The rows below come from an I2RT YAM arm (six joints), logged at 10 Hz.
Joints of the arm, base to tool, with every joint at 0 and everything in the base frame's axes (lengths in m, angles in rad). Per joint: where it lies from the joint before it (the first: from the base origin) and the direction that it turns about. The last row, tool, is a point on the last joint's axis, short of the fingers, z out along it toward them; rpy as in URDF.
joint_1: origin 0 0 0.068 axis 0 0 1
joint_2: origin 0.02 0.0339 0.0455 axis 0 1 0
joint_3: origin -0.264 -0.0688 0 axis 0 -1 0
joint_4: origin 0.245 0.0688 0.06 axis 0 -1 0
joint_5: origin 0.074 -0.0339 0.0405 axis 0 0 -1
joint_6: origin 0.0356 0 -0.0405 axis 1 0 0
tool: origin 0 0 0 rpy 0 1.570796 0
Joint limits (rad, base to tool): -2.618..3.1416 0..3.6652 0..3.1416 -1.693..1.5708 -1.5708..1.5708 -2.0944..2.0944
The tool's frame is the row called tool.
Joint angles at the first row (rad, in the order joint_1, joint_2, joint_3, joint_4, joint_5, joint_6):
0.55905, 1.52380, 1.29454, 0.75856, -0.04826, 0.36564
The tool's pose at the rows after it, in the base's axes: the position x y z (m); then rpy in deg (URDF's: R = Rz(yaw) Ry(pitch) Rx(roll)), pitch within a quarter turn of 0, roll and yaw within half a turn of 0:
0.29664, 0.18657, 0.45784, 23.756, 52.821, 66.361
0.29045, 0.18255, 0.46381, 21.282, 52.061, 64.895
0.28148, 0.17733, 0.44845, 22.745, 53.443, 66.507
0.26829, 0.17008, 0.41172, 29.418, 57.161, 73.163
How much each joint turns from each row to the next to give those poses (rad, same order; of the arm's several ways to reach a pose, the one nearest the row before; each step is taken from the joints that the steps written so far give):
-0.00612, 0.00115, 0.06903, -0.00876, -0.03550, -0.01334
-0.00227, -0.02060, -0.00455, 0.00914, -0.01714, -0.00573
0.00001, -0.04920, -0.09537, 0.01793, -0.00687, 0.00381
0.00113, -0.07670, -0.17664, 0.01030, -0.01030, 0.02023

